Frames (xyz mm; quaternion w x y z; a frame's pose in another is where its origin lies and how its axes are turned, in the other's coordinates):
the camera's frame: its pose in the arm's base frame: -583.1 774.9 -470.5 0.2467 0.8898 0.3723 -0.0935
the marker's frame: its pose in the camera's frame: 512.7 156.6 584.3 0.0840 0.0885 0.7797 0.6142
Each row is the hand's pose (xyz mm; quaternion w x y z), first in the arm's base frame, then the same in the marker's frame.
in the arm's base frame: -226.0 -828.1 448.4 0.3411 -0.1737 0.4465 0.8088
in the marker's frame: 1873.8 -271.5 1071.1 0.3344 0.5418 0.4448 -0.6299
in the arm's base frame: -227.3 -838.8 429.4 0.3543 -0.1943 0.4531 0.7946
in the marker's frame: 1873.8 -250.7 1064.5 0.3088 0.5431 0.4582 -0.6322
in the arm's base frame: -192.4 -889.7 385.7 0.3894 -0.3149 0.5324 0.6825
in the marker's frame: 1873.5 -179.0 1088.6 0.1341 0.5909 0.4991 -0.6195
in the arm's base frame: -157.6 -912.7 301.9 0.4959 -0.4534 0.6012 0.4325
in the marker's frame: 1834.9 -93.8 1085.7 0.1759 -0.5613 -0.5263 0.6140
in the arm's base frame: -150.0 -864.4 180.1 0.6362 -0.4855 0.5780 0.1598
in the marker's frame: 1741.1 -28.7 1021.0 0.4412 -0.4058 -0.4967 0.6276
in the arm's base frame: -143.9 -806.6 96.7 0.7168 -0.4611 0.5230 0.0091
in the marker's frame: 1658.3 1.0 970.0 0.5580 -0.2725 -0.4598 0.6348
